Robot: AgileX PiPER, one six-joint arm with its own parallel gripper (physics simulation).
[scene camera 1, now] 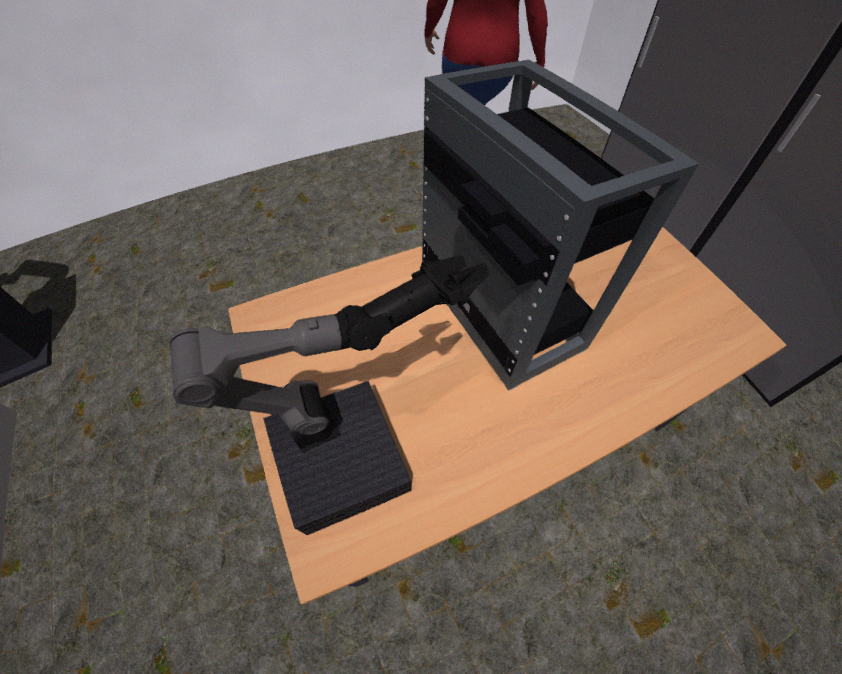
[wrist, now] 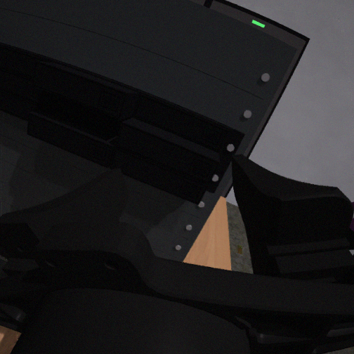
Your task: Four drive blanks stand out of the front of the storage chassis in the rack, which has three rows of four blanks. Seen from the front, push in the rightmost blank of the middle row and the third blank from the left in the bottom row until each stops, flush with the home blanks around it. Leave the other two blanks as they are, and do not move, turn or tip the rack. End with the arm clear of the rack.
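Note:
The grey rack (scene camera 1: 512, 151) (wrist: 175, 75) stands upright on the table, its front towards the arm. The black storage chassis (scene camera 1: 443, 163) is in its upper half. Dark blocks stand out of its front: a blank (scene camera 1: 484, 198) near the middle and a blank (scene camera 1: 518, 242) towards the right end. The wrist view shows a protruding block (wrist: 70, 145) at left and a protruding block (wrist: 162, 177) at the right end, beside the screws. Rows and exact depths are too dark to tell. My gripper (scene camera 1: 470, 268) (wrist: 175, 175) is open and empty, before the grey front panels below the chassis. Contact cannot be told.
The arm's dark base block (scene camera 1: 344, 463) sits at the near left of the wooden table (scene camera 1: 491, 456). Rack posts and a lower black unit (scene camera 1: 568, 316) are at the right. A person in red (scene camera 1: 484, 31) stands behind the rack. Dark cabinets (scene camera 1: 758, 231) stand at right.

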